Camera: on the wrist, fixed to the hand. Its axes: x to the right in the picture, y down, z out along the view.
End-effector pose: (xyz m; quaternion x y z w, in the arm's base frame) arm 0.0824 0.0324 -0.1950 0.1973 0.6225 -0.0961 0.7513
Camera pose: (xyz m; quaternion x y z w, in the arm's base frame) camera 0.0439 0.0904 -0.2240 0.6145 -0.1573 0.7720 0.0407
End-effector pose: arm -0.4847 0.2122 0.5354 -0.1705 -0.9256 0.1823 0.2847
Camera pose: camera -0.4611 0.2666 0.5821 0.9354 -0.2060 -0.2578 0.1268
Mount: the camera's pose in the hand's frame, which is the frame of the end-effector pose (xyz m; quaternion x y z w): 0.0261 0.0323 -0.0630 0.0118 -0.0679 -0.9974 0.0203
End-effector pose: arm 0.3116 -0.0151 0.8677 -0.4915 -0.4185 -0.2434 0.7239
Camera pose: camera 0.3732 -0.0584 0.8629 -0.3995 0.5508 0.6887 0.2507
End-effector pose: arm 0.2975 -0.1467 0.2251 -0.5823 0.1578 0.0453 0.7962
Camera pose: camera 0.3014 -0.1987 0.1705 -0.1567 -0.6311 -0.7556 0.0789
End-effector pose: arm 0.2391 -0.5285 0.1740 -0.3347 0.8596 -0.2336 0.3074
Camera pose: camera 0.1667 -0.5134 0.1889 0.8764 0.3400 0.2988 0.1644
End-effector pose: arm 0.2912 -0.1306 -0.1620 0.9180 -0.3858 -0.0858 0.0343
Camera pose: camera 0.2981 -0.1721 -0.0993 -0.3980 -0.9044 0.0937 0.1219
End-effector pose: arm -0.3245 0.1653 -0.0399 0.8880 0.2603 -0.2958 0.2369
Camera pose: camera -0.2617 0.1856 -0.0033 0.2589 -0.8714 0.3057 0.2830
